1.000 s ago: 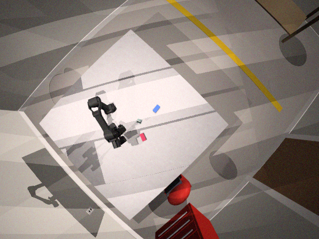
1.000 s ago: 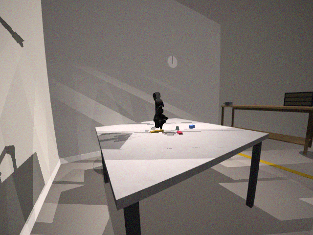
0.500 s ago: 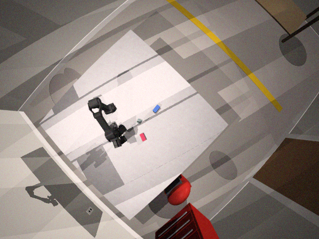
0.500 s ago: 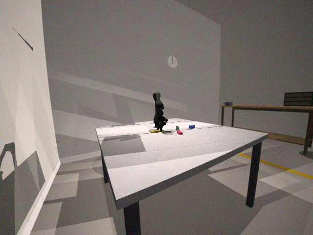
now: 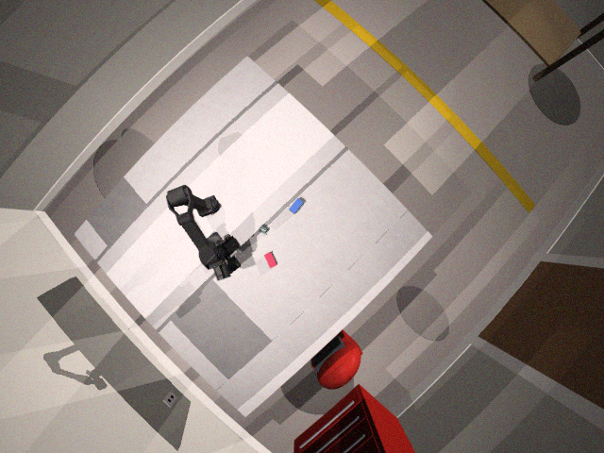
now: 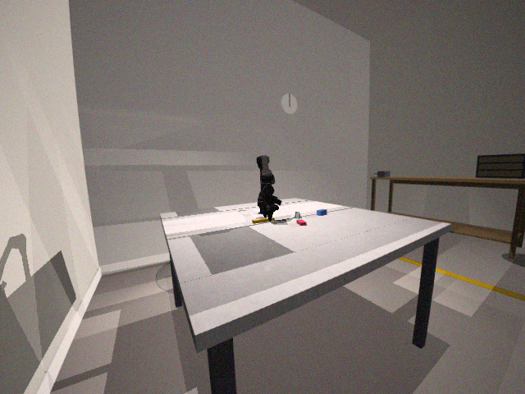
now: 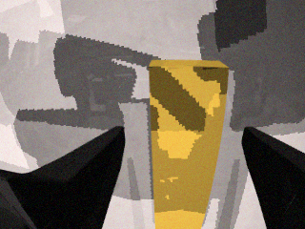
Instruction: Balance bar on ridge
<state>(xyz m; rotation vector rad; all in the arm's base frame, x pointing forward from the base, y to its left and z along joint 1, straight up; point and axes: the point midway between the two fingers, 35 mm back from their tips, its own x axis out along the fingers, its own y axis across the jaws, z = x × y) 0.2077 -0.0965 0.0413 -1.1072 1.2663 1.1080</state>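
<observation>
Right now my gripper tip is 170 mm short of the pink block and 120 mm to the right of it. From my gripper tip the other things lie so: yellow bar 30 mm to the right; blue block 70 mm ahead, 370 mm to the left, 10 mm above.
</observation>
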